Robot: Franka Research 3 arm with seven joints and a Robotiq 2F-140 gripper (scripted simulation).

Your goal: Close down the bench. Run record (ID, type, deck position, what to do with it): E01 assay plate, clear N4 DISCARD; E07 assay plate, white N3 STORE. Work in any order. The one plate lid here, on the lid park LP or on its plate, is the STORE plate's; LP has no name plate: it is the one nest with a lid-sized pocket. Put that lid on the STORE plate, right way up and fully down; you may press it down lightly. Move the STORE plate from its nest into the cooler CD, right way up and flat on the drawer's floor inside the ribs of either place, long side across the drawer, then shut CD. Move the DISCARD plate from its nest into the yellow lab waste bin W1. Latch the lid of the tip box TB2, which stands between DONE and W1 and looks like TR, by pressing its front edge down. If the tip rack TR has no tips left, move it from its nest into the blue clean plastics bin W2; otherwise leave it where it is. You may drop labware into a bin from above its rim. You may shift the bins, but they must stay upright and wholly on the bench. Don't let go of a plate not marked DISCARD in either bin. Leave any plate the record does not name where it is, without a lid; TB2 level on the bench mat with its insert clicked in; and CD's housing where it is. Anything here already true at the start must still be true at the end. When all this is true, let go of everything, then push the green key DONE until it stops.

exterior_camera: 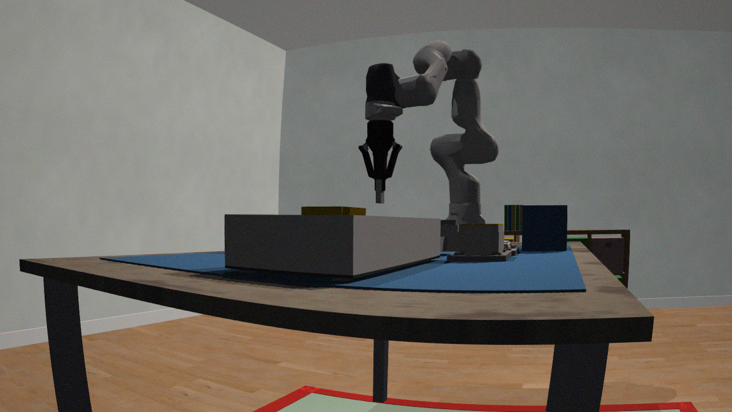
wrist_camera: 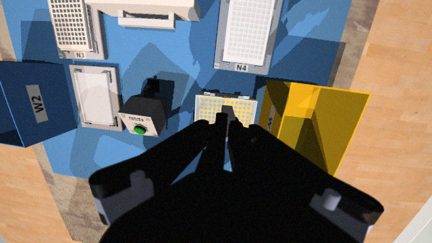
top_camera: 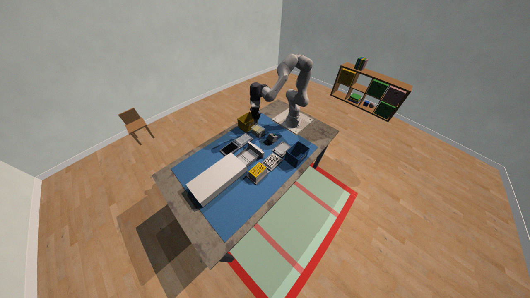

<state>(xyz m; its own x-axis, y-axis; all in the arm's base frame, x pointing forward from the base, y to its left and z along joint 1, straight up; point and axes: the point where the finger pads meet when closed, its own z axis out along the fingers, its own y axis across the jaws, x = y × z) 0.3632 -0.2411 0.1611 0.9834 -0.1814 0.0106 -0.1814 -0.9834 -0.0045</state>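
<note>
The TB2 lid is 30 mm behind my hand and 100 mm below it. Also, from my hand: yellow bin W1: 60 mm behind, 150 mm to the right, 130 mm below; then tip box TB2: 30 mm behind, 120 mm below; then yellow insert: 30 mm behind, 110 mm below.
</note>
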